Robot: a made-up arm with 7 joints.
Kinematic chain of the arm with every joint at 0, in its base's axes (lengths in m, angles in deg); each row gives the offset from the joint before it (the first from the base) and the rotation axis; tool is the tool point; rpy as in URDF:
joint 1: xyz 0 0 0.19 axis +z
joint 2: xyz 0 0 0 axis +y
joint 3: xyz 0 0 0.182 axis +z
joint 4: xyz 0.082 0 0 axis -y
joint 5: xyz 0.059 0 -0.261 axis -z
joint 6: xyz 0 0 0 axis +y
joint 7: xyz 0.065 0 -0.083 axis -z
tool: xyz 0 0 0 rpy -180 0 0
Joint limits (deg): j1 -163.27..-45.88 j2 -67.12..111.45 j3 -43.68..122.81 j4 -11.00..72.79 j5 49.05..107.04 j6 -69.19..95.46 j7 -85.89..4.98
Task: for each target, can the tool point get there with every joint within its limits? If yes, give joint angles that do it. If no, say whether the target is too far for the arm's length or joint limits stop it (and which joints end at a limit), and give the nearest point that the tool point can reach.
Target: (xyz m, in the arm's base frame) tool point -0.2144 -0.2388 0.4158
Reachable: yes | joints -76.84 -27.01 -28.53 64.07 87.46 -42.79 -22.17
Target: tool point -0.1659 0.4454 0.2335
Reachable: no: joint limits stop it (at a limit: joint 1, joint 3, joint 4, joint 6) | nearest point -0.0202 0.4485 0.2236 | short by 0.146 m
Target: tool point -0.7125 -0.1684 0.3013
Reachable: no: too far | nearest point -0.4600 -0.1087 0.2619 | short by 0.262 m
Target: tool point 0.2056 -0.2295 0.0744
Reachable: yes | joints -67.42 1.76 25.24 26.11 61.36 16.82 -19.44
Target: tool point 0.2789 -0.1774 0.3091
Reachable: yes | joints -57.72 -36.77 24.52 35.18 100.75 37.71 -52.77
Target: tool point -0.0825 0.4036 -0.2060
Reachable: no: joint limits stop it (at a limit: joint 1, joint 2, joint 3, joint 5) | nearest point -0.0968 0.3086 -0.1470 | short by 0.113 m
